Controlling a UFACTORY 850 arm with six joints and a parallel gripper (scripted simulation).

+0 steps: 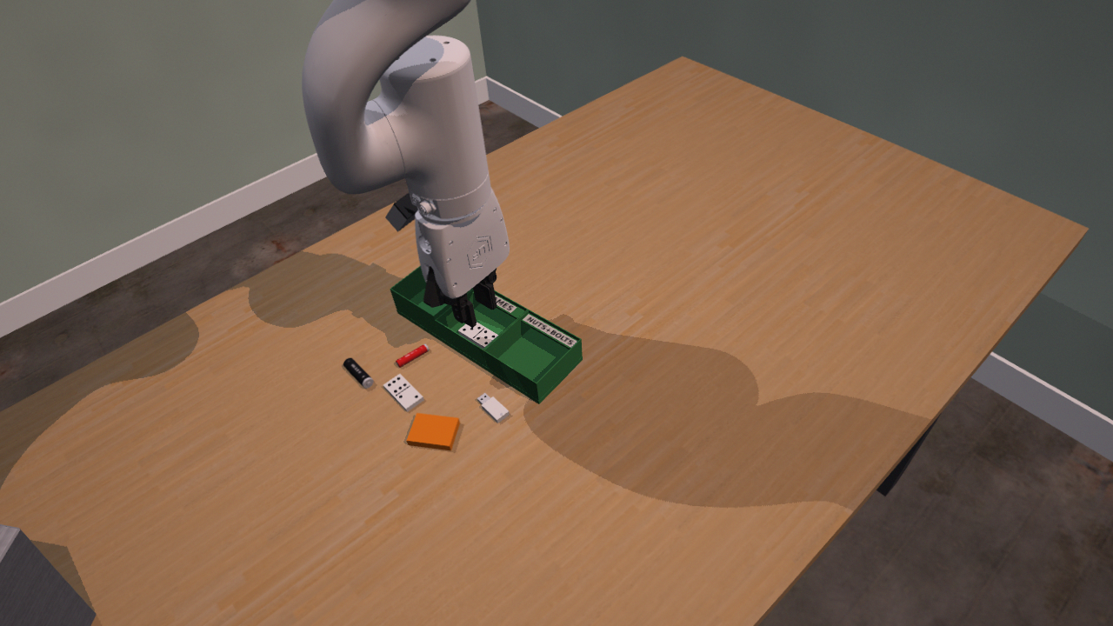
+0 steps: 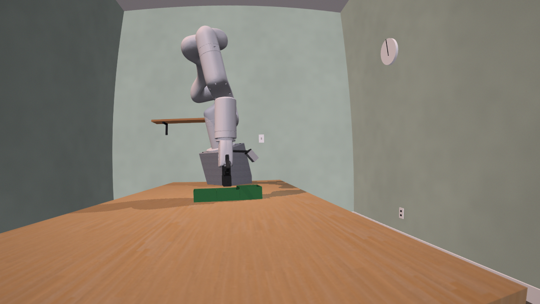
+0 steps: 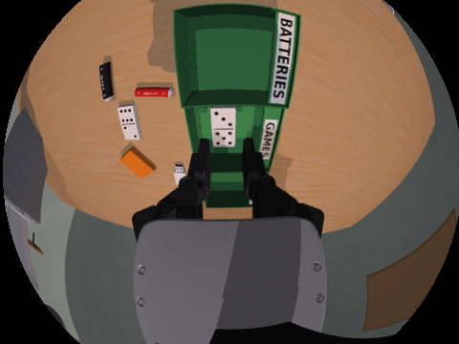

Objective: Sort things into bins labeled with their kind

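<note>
My hand is 5 cm above the green bin row and 1 cm short of it. Also, from my hand: orange flat block (13 cm behind, 7 cm to the right, 6 cm below); then red battery (8 cm behind, 6 cm below, 4 cm to the left); then white USB stick (9 cm to the right, 7 cm below, 6 cm behind).
</note>
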